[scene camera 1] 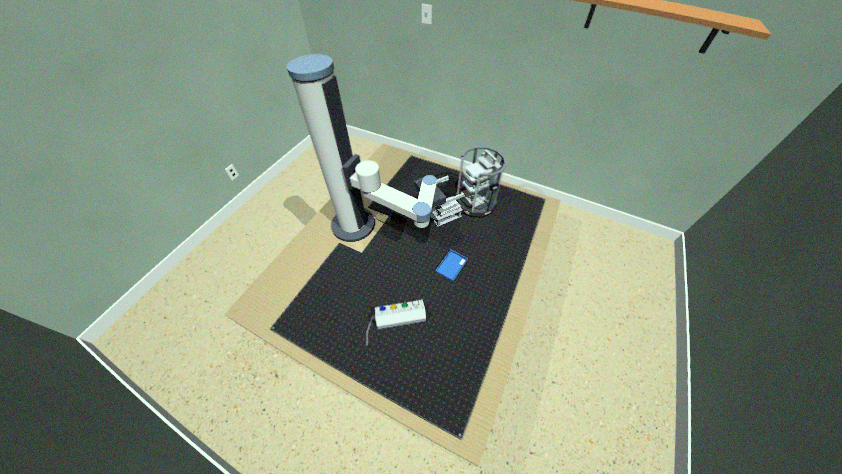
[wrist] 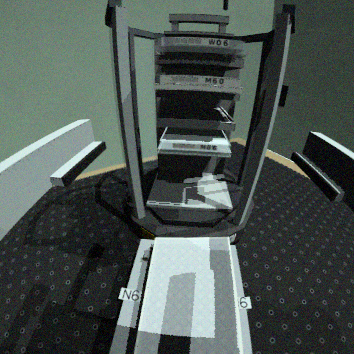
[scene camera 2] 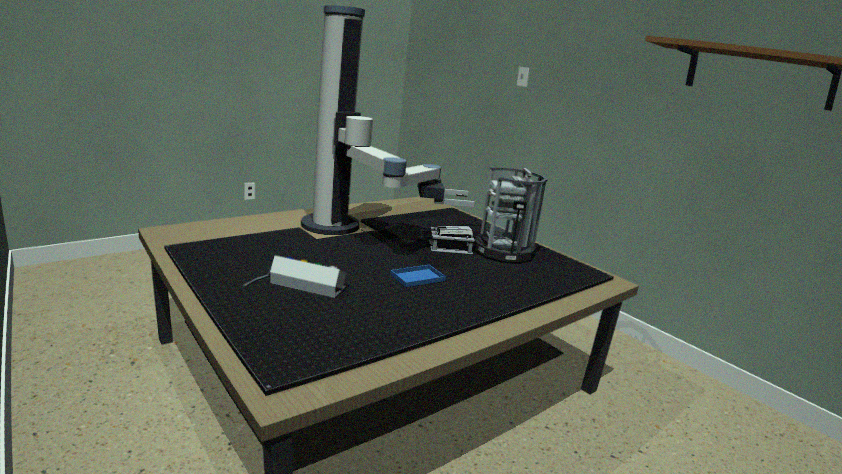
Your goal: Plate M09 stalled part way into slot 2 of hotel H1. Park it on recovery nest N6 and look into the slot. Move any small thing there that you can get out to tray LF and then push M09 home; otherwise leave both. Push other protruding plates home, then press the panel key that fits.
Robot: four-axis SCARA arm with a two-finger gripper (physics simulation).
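Places are measured from the arm's base along level axes (x ahead, y left, z up), in millimetres.
Where they show: gripper, fingertip midpoint: (scene camera 1: 455, 185) (wrist: 200, 135) (scene camera 2: 470, 198); arm's base, origin of the base link: (scene camera 1: 353, 224) (scene camera 2: 330, 225).
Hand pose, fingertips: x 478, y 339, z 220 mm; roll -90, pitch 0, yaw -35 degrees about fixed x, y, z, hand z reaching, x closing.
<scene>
Each offset is from my fingertips to the centre of the thing. "spot": to the spot under its first point.
My gripper (scene camera 1: 454, 187) (scene camera 2: 471, 199) (wrist: 200, 135) is open and empty, level, in front of the hotel (scene camera 1: 476, 213) (scene camera 2: 506, 256) (wrist: 125, 110) and above the nest. Nest N6 @(32 mm back, 44 mm right, 173 mm down) (scene camera 2: 451, 251) (wrist: 125, 315) bears a pale plate @(24 mm back, 39 mm right, 131 mm down) (scene camera 2: 454, 230) (wrist: 165, 255), its label hidden. In the wrist view plates W06 @(81 mm ahead, 114 mm left, 64 mm up) (wrist: 218, 43) and M60 @(spot: 56 mm ahead, 52 mm left, 32 mm up) (wrist: 215, 80) sit high in the hotel, and a lower plate @(80 mm ahead, 114 mm left, 42 mm down) (wrist: 207, 147) seems to read M06. The level between M60 and it looks dark, with bright slanted strips at its right; I cannot tell whether a small thing lies there.
A blue tray @(145 mm ahead, 350 mm right, 199 mm down) (scene camera 1: 448, 266) (scene camera 2: 419, 274) lies on the black mat in front of the nest. The white key panel @(41 mm ahead, 708 mm right, 166 mm down) (scene camera 1: 400, 317) (scene camera 2: 303, 277) stands farther forward, with blue @(33 mm back, 735 mm right, 144 mm down) (scene camera 1: 382, 308), yellow @(7 mm ahead, 705 mm right, 144 mm down) (scene camera 1: 393, 306), green @(47 mm ahead, 675 mm right, 144 mm down) (scene camera 1: 404, 305) and white keys. Hotel posts stand on both sides of the plates.
</scene>
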